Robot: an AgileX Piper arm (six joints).
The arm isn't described. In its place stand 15 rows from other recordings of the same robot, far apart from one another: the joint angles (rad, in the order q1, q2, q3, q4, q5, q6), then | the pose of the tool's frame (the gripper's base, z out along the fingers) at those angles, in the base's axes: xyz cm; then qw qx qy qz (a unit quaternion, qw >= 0).
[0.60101 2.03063 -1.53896 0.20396 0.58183 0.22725] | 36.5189 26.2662 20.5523 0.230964 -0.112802 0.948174 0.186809
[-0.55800 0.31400 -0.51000 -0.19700 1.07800 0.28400] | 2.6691 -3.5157 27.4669 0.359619 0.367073 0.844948 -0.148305
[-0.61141 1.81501 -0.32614 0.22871 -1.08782 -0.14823] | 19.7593 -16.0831 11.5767 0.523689 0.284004 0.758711 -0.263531
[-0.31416 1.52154 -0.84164 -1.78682 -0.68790 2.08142] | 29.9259 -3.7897 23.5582 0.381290 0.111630 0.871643 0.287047
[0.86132 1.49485 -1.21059 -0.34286 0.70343 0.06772] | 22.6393 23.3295 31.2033 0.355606 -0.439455 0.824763 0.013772
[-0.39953 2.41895 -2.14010 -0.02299 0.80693 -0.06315] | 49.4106 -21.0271 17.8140 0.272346 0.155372 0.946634 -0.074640
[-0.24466 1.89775 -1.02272 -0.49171 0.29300 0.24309] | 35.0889 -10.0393 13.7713 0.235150 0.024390 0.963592 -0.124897
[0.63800 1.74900 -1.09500 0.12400 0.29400 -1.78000] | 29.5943 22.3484 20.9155 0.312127 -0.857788 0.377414 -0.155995
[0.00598 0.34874 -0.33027 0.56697 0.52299 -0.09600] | 7.7577 2.4876 26.2111 0.519169 0.089846 0.819964 0.223719
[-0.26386 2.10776 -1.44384 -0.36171 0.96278 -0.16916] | 38.4381 -13.1223 14.0702 0.017022 0.053759 -0.987221 0.149048
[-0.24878 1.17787 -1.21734 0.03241 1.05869 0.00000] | 22.1379 -5.3588 37.9138 0.313494 0.120859 0.941583 -0.023170
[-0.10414 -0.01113 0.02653 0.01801 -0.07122 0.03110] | 5.5469 -0.5915 21.1357 0.755521 0.050591 0.652823 -0.021230
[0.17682 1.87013 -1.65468 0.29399 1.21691 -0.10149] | 38.2034 9.3391 28.6130 0.105932 -0.101709 0.978276 0.146324
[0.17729 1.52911 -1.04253 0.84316 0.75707 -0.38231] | 29.8046 10.0815 26.5501 0.221105 -0.022406 0.922624 0.315238
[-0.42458 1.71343 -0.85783 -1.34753 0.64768 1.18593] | 26.7413 -17.9649 17.9408 0.209807 0.238171 0.876596 -0.361711
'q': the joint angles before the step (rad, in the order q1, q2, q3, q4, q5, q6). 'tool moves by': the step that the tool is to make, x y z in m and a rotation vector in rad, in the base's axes. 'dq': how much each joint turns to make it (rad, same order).
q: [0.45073 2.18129 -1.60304 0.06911 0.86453 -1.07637]
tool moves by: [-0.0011 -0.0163 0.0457 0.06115 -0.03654 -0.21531]
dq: [-0.03107 -0.10571 0.00016 -0.01091 0.03685 0.19738]
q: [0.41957 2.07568 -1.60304 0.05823 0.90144 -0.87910]
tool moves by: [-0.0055 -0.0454 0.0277 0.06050 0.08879 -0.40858]
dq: [-0.09566 -0.09282 0.03536 0.00099 0.10285 0.32989]
